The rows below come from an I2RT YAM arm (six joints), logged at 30 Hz.
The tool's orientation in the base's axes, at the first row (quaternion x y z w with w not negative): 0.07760 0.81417 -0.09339 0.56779
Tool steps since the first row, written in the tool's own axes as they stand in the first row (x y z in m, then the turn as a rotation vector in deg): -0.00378 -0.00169 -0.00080 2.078 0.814 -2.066; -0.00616 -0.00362 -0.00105 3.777 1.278 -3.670; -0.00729 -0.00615 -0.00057 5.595 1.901 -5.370; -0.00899 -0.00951 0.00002 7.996 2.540 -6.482; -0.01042 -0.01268 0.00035 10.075 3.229 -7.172; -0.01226 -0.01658 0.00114 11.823 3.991 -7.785; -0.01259 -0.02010 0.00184 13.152 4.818 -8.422; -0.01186 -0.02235 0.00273 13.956 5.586 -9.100; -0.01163 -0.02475 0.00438 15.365 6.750 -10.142; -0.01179 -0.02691 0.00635 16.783 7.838 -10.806; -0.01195 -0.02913 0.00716 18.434 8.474 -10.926; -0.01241 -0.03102 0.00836 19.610 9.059 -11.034; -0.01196 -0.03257 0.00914 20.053 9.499 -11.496
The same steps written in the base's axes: 0.00018 -0.00152 0.00393 -2.404 1.328 -1.306; 0.00032 -0.00339 0.00637 -4.339 2.199 -2.389; 0.00055 -0.00598 0.00743 -6.365 3.248 -3.562; 0.00089 -0.00942 0.00904 -8.053 4.184 -5.482; 0.00095 -0.01260 0.01048 -9.234 5.061 -7.245; 0.00139 -0.01661 0.01219 -10.215 5.983 -8.728; 0.00132 -0.02020 0.01249 -11.058 6.966 -9.814; 0.00136 -0.02259 0.01164 -11.773 7.890 -10.389; 0.00223 -0.02531 0.01102 -12.934 9.299 -11.434; 0.00357 -0.02788 0.01065 -13.772 10.543 -12.611; 0.00385 -0.03023 0.01067 -14.300 11.223 -14.162; 0.00466 -0.03237 0.01081 -14.666 11.840 -15.267; 0.00485 -0.03405 0.01023 -15.136 12.387 -15.555
